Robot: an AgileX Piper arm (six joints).
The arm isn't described. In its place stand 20 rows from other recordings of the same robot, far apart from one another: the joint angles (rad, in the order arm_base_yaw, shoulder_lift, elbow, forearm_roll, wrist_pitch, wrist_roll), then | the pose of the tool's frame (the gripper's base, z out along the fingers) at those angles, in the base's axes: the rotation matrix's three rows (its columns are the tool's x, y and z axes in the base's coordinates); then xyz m.
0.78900 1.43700 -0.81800 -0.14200 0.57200 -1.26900 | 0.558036 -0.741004 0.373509; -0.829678 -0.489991 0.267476; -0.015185 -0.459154 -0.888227; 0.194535 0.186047 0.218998
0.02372 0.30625 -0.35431 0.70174 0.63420 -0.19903 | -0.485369 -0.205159 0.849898; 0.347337 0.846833 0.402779; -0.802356 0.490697 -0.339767; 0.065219 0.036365 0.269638
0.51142 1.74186 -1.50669 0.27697 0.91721 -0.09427 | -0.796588 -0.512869 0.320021; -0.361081 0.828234 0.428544; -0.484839 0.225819 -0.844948; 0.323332 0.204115 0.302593
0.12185 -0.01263 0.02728 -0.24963 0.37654 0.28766 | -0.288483 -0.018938 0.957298; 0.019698 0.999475 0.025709; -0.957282 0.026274 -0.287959; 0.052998 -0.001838 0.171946
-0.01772 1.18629 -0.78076 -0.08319 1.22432 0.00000 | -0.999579 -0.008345 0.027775; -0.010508 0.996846 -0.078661; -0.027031 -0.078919 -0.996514; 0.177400 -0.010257 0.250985
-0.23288 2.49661 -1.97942 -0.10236 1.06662 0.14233 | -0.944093 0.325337 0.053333; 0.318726 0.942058 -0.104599; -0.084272 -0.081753 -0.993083; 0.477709 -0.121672 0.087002
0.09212 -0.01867 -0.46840 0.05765 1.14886 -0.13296 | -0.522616 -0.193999 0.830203; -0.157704 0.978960 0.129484; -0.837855 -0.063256 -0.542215; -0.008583 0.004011 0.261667
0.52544 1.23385 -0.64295 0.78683 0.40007 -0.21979 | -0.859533 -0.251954 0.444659; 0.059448 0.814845 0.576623; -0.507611 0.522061 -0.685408; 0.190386 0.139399 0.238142
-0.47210 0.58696 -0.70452 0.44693 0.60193 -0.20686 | -0.261104 0.284254 0.922510; 0.316823 0.927957 -0.196260; -0.911837 0.241028 -0.332352; 0.108256 -0.030271 0.353824
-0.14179 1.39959 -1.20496 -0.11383 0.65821 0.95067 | -0.301301 0.642781 0.704308; 0.806997 0.565340 -0.170723; -0.507911 0.516936 -0.689060; 0.303268 -0.049678 0.340120
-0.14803 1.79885 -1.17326 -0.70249 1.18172 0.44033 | -0.967947 0.218293 -0.124204; 0.249091 0.771138 -0.585918; -0.032123 -0.598076 -0.800796; 0.313123 -0.101697 0.206789
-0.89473 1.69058 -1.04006 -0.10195 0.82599 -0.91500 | -0.995462 -0.077046 0.055850; -0.086321 0.978136 -0.189204; -0.040051 -0.193167 -0.980348; 0.190193 -0.247978 0.194241
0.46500 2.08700 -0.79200 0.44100 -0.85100 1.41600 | -0.107737 0.373524 0.921343; 0.994141 0.032333 0.103141; 0.008736 0.927057 -0.374819; 0.336401 0.136093 0.088832
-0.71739 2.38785 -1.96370 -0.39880 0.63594 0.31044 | -0.618098 0.732945 0.284160; 0.518081 0.651681 -0.553989; -0.591225 -0.195202 -0.782527; 0.384728 -0.363512 0.154750
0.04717 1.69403 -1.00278 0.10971 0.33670 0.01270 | -0.808494 0.025519 0.587951; 0.077921 0.994905 0.063967; -0.583323 0.097531 -0.806363; 0.345081 0.019585 0.200808
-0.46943 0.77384 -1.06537 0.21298 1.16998 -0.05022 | -0.617833 0.341873 0.708100; 0.350738 0.925805 -0.140956; -0.703751 0.161270 -0.691900; 0.108901 -0.035381 0.398163
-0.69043 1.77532 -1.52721 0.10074 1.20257 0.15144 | -0.625347 0.748975 0.219036; 0.757677 0.649936 -0.059235; -0.186725 0.128916 -0.973917; 0.286843 -0.225875 0.284573
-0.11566 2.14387 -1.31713 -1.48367 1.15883 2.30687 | 0.011229 0.990766 0.135116; 0.333229 0.123692 -0.934697; -0.942779 0.055521 -0.328763; 0.395355 -0.129561 0.156679
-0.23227 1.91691 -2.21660 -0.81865 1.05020 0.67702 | -0.310803 0.795568 0.520070; 0.222424 0.592855 -0.773984; -0.924083 -0.124880 -0.361214; 0.393816 -0.152391 0.457655
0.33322 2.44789 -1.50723 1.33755 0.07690 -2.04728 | -0.305785 -0.753279 0.582294; -0.794004 0.539257 0.280642; -0.525408 -0.376527 -0.763003; 0.452939 0.163972 0.029937
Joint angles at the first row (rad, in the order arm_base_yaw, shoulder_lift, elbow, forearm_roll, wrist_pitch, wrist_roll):
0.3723 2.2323 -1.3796 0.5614 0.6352 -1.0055
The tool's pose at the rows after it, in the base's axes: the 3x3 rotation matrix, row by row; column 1 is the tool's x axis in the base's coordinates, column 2 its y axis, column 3 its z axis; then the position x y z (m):
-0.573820 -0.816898 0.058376; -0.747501 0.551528 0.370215; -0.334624 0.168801 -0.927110; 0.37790 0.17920 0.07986
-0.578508 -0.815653 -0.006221; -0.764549 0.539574 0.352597; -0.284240 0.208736 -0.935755; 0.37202 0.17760 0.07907
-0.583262 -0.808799 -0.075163; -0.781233 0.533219 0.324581; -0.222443 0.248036 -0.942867; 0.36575 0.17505 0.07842
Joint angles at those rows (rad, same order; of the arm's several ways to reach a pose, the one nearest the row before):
0.3723 2.2323 -1.3797 0.5419 0.6782 -0.9797
0.3723 2.2323 -1.3796 0.5110 0.7427 -0.9522
0.3723 2.2323 -1.3797 0.4715 0.8121 -0.9150

